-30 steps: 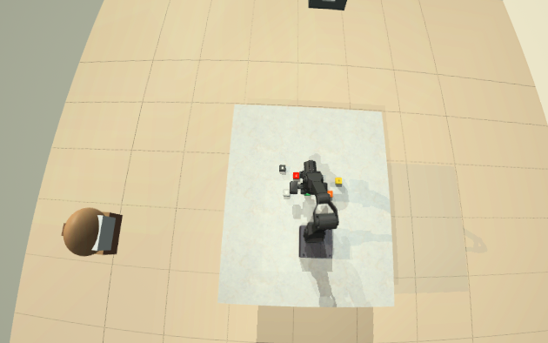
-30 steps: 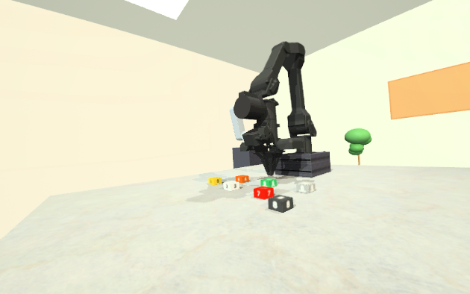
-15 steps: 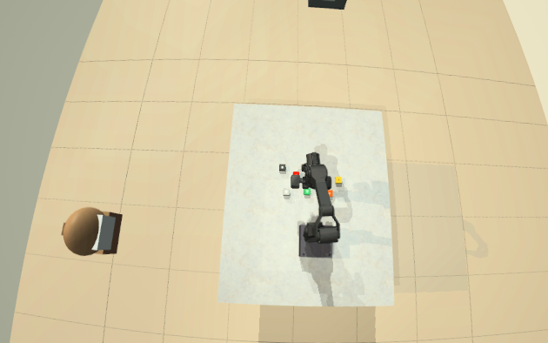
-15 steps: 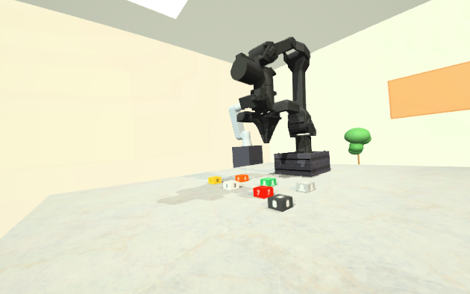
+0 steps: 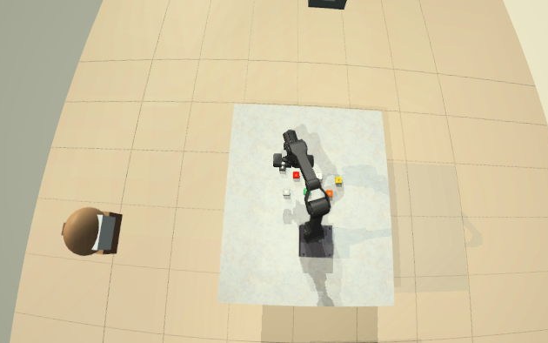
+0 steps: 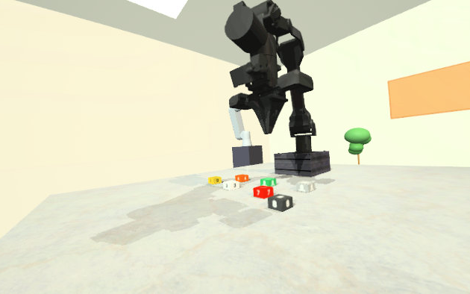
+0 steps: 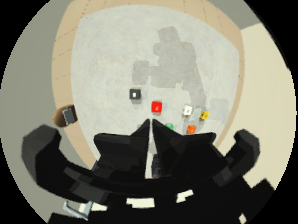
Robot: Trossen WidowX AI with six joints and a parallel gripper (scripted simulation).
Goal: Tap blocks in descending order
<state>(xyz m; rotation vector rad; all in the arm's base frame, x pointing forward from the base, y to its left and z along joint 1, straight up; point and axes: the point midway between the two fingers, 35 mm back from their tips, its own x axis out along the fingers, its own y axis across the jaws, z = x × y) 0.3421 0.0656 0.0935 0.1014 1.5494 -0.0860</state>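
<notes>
The black block is 130 mm below my gripper tip, 40 mm to the left of it and 30 mm ahead of it. The rest, counted from my gripper tip: red block (130 mm below, 30 mm to the right, 20 mm behind); then green block (130 mm below, 110 mm behind, 80 mm to the right); then grey block (130 mm below, 110 mm behind, 30 mm to the left).
</notes>
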